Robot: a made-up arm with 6 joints. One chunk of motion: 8 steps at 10 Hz.
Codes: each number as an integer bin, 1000 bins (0 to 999) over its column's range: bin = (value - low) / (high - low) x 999, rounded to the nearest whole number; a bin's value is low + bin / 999 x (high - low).
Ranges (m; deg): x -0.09..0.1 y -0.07..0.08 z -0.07..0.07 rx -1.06..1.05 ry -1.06..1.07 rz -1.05..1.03
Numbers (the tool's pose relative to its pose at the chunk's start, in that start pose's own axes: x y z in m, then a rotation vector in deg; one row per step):
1: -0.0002 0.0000 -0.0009 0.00 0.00 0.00
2: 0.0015 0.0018 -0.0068 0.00 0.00 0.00
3: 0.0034 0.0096 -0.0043 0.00 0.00 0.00
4: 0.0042 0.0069 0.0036 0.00 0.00 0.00
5: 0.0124 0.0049 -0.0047 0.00 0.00 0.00
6: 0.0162 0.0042 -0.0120 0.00 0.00 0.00
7: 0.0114 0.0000 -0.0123 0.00 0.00 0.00
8: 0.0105 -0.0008 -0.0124 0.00 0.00 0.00
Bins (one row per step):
1: 472 466 493 502 497 504
2: 481 478 451 502 497 504
3: 491 530 469 502 497 504
4: 495 512 525 502 497 504
5: 538 499 466 502 497 504
6: 558 494 414 502 497 504
7: 533 466 412 502 497 504
8: 528 461 411 502 497 504

